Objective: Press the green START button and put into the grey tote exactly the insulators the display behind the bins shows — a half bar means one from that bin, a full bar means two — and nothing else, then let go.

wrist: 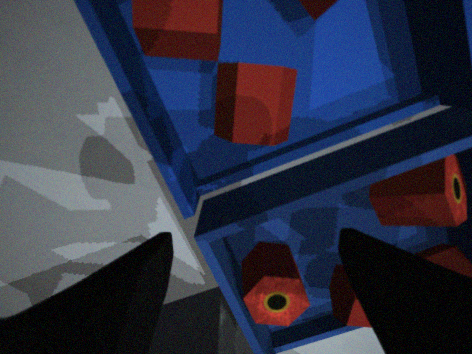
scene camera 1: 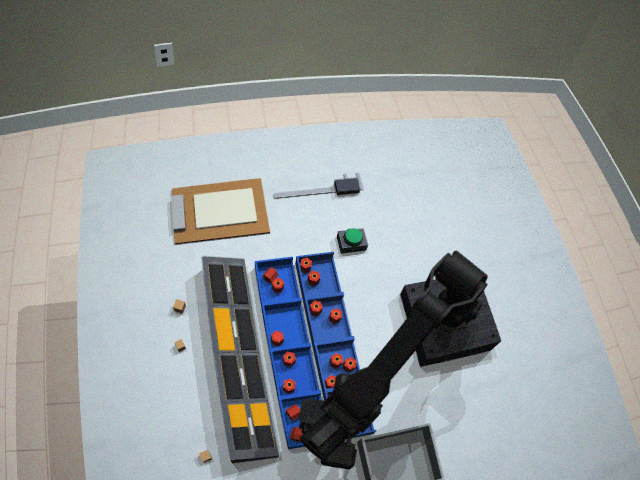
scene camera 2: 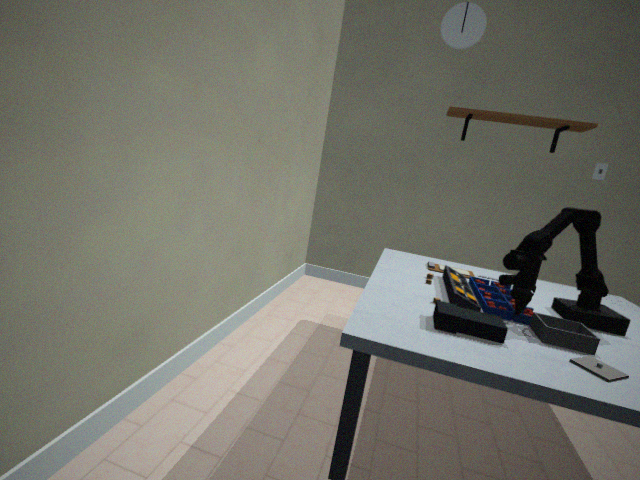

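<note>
The green START button (scene camera 1: 353,236) sits on its dark box. The display (scene camera 1: 234,326) (scene camera 2: 457,290) shows a full orange bar at left in the second row and two half bars in the bottom row; the rest are dark. Red insulators lie in two columns of blue bins (scene camera 1: 284,303). My gripper (scene camera 2: 522,311) (wrist: 256,241) is open and empty over the bottom bins. In the wrist view an upright insulator (wrist: 276,300) shows between and below the fingertips, in the bin nearer my base; others lie beside it, partly behind the right finger. The grey tote (scene camera 1: 435,454) (scene camera 2: 563,335) is partly cut off in scene camera 1.
A clipboard (scene camera 1: 225,208) and a caliper (scene camera 1: 346,186) lie beyond the bins. Small tan blocks (scene camera 1: 179,305) lie left of the display. In scene camera 2 a long black box (scene camera 2: 467,323) stands near the display's end, and a flat plate (scene camera 2: 599,369) lies near the tote.
</note>
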